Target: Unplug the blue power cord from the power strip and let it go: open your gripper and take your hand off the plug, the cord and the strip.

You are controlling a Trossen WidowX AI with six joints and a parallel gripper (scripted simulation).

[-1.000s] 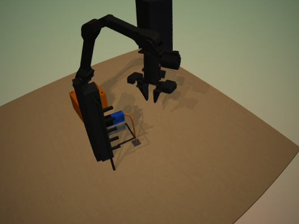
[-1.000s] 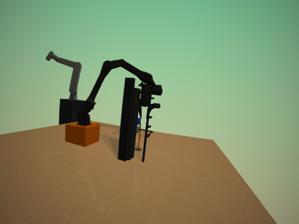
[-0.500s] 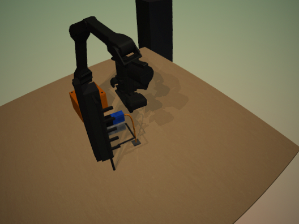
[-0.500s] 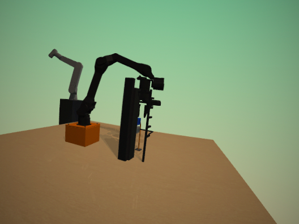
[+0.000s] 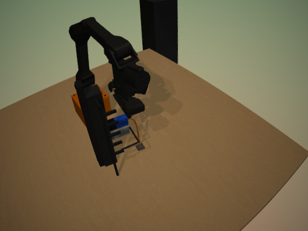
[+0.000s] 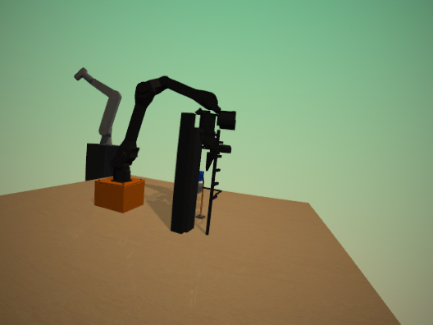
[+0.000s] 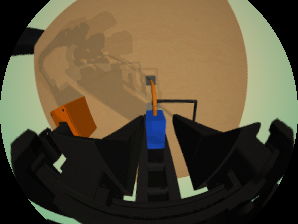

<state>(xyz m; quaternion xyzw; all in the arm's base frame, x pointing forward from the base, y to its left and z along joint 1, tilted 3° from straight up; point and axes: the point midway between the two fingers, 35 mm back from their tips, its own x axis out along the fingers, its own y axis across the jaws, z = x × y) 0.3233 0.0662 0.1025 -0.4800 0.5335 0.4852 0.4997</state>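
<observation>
Right now the blue plug is 5 cm to the right of my gripper tip and 1 cm below it. The rest, counted from my gripper tip: grey pad: 3 cm to the left, 19 cm below.
</observation>
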